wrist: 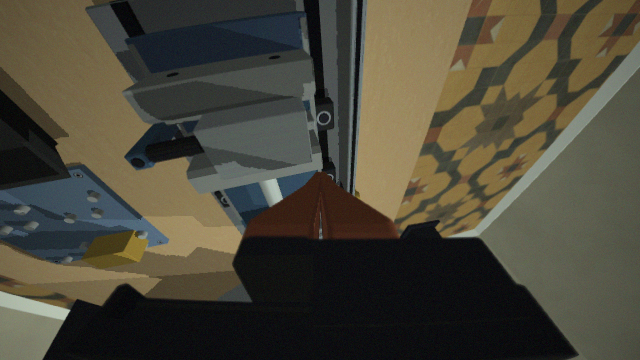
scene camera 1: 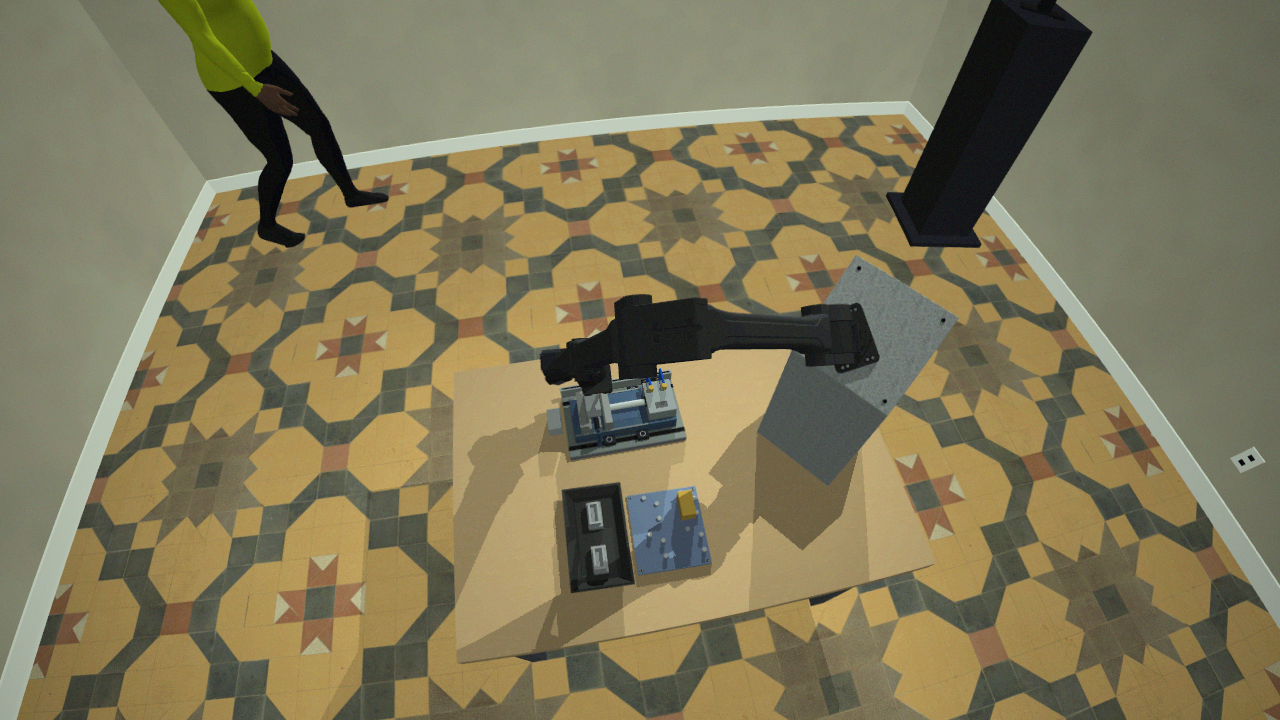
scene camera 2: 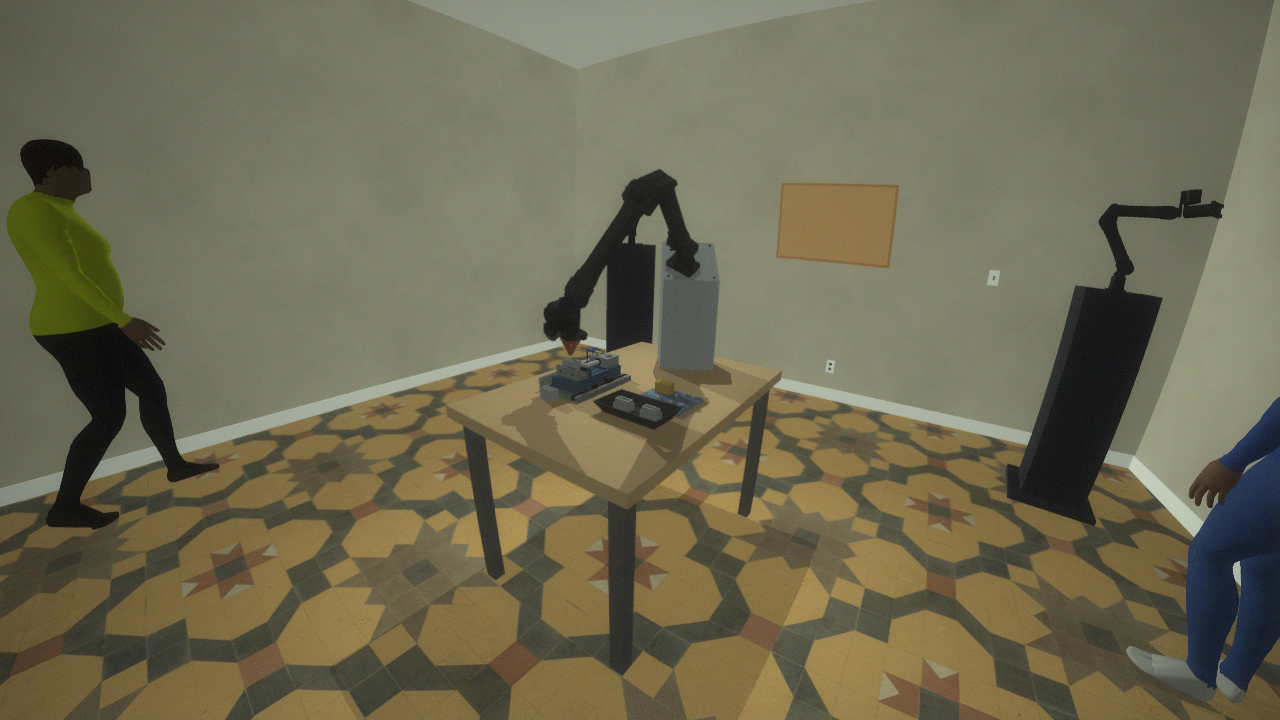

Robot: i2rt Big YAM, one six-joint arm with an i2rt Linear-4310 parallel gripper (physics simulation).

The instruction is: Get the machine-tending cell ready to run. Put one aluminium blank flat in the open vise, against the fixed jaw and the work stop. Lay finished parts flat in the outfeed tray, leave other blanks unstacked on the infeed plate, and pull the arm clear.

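Frame: origin at the arm's base, x ahead, y left, z up, level; centimetres.
Where they show: gripper, fingertip midpoint: [wrist: 320, 179] [scene camera 1: 602, 385] [scene camera 2: 570, 354]; arm's base at its link origin: [scene camera 1: 849, 338] [scene camera 2: 682, 265].
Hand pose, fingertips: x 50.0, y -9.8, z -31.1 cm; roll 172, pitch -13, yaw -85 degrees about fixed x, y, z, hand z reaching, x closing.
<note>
Things, the pixels of their centre, and the offset from my fingertips.
- grey blank at the middle of its body: [wrist: 260, 134] [scene camera 1: 592, 403] [scene camera 2: 571, 364] dx +2.4, dy +3.8, dz -2.2 cm
- vise at the middle of its body: [wrist: 275, 171] [scene camera 1: 622, 409] [scene camera 2: 586, 372] dx -4.8, dy +3.1, dz -6.9 cm
- black rod at the middle of its body: [wrist: 177, 148] dx +1.3, dy +9.4, dz -2.9 cm
- blue infeed plate at the middle of its body: [wrist: 66, 224] [scene camera 1: 668, 529] [scene camera 2: 666, 400] dx -15.0, dy +33.2, dz -11.5 cm
- yellow block at the middle of its body: [wrist: 117, 249] [scene camera 1: 686, 505] [scene camera 2: 664, 387] dx -19.6, dy +28.2, dz -9.3 cm
In the wrist view a grey blank [wrist: 255, 132] lies in the vise [wrist: 215, 40] [scene camera 1: 632, 420] [scene camera 2: 586, 377], beside the broad grey jaw [wrist: 225, 85]. The black rod [wrist: 172, 149] of the blue work stop reaches the blank's left end; exact contact and seating are unclear. My gripper [wrist: 320, 179] [scene camera 2: 571, 351] is shut and empty, above the vise near the blank's edge; the arm hides its tips in scene camera 1. Two pale pocketed parts [scene camera 1: 594, 514] [scene camera 1: 598, 559] lie apart in the black outfeed tray [scene camera 1: 617, 537] [scene camera 2: 626, 419] [wrist: 25, 155].
The blue infeed plate [scene camera 1: 637, 519] [wrist: 50, 192] has several pegs and a yellow block [scene camera 1: 686, 505] [scene camera 2: 664, 386] [wrist: 115, 250] near one corner, beside the tray. The grey arm pedestal [scene camera 1: 819, 416] [scene camera 2: 687, 326] stands on the table. A person [scene camera 1: 234, 44] [scene camera 2: 67, 259] stands beyond the table.
</note>
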